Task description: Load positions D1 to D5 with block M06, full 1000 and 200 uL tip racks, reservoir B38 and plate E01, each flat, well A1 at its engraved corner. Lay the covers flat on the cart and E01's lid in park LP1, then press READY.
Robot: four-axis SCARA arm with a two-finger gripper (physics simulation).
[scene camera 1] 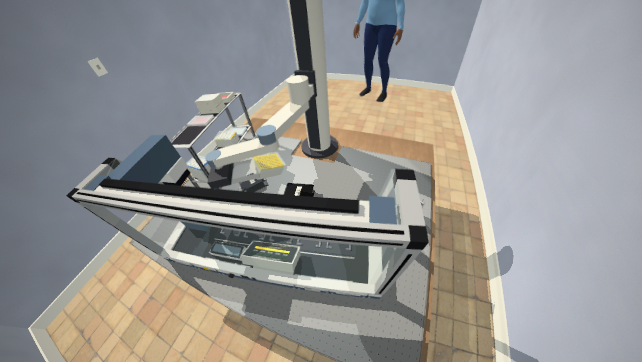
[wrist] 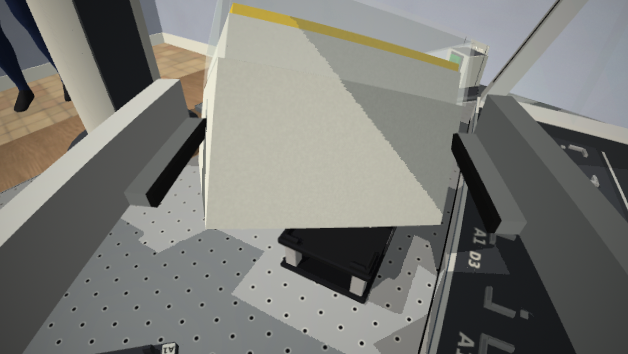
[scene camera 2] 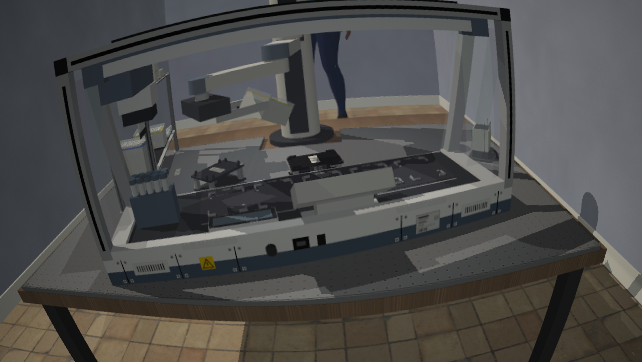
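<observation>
My gripper [scene camera 1: 264,171] [scene camera 2: 265,108] [wrist: 328,109] is shut on a cream tip rack [scene camera 1: 270,164] [scene camera 2: 278,111] [wrist: 320,150] with a yellow top and a clear cover. The rack is tilted in the fingers and held in the air behind the deck [scene camera 1: 345,265] [scene camera 2: 240,197] [wrist: 465,305]. In the wrist view a black stand [wrist: 335,250] lies below the rack, and the D3 and A1 deck marks show at the right, with bare corner brackets. A yellow-edged rack [scene camera 1: 227,137] [scene camera 2: 152,131] and a blue-edged rack [scene camera 2: 134,155] stand on the lower shelf at the left.
A shelf unit [scene camera 1: 243,110] [scene camera 2: 172,117] at the left has a white box [scene camera 1: 207,103] on top. Two black stands [scene camera 2: 316,160] [scene camera 2: 218,170] stand behind the deck. A frame [scene camera 1: 240,215] [scene camera 2: 509,100] surrounds the deck. A column [scene camera 1: 322,75] [scene camera 2: 307,107] rises behind. A person [scene camera 1: 381,45] stands farther back.
</observation>
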